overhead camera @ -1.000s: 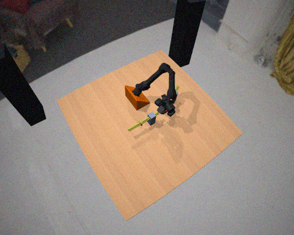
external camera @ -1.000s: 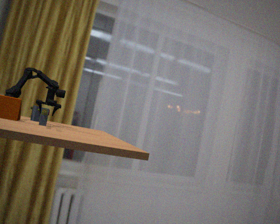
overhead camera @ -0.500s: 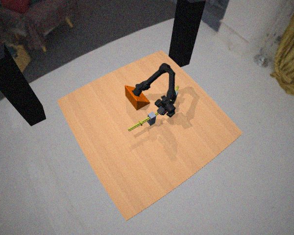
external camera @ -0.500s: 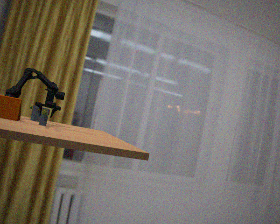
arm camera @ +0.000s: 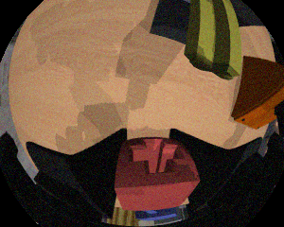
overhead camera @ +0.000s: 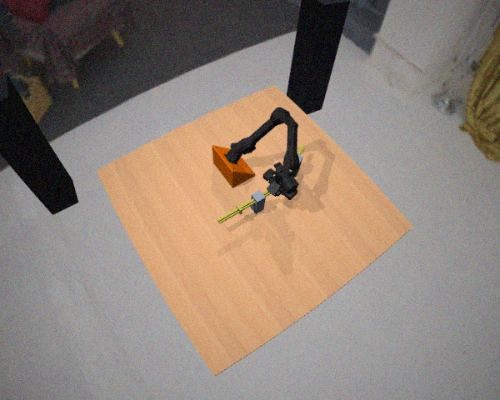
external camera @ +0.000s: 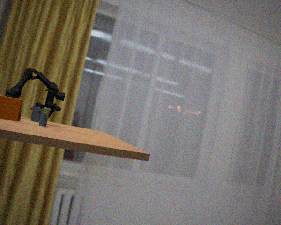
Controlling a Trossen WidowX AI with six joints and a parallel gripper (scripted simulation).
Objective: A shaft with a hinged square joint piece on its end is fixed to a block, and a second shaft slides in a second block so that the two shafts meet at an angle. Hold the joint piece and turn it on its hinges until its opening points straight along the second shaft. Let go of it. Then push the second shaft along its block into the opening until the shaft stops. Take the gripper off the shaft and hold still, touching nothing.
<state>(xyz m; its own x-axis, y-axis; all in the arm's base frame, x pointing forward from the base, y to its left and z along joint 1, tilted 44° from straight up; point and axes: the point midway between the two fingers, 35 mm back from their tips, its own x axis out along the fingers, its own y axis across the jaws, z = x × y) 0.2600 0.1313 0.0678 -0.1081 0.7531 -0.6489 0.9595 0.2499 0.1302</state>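
Now: the red square joint piece 10 mm to the left of my gripper tip and 40 mm above it.
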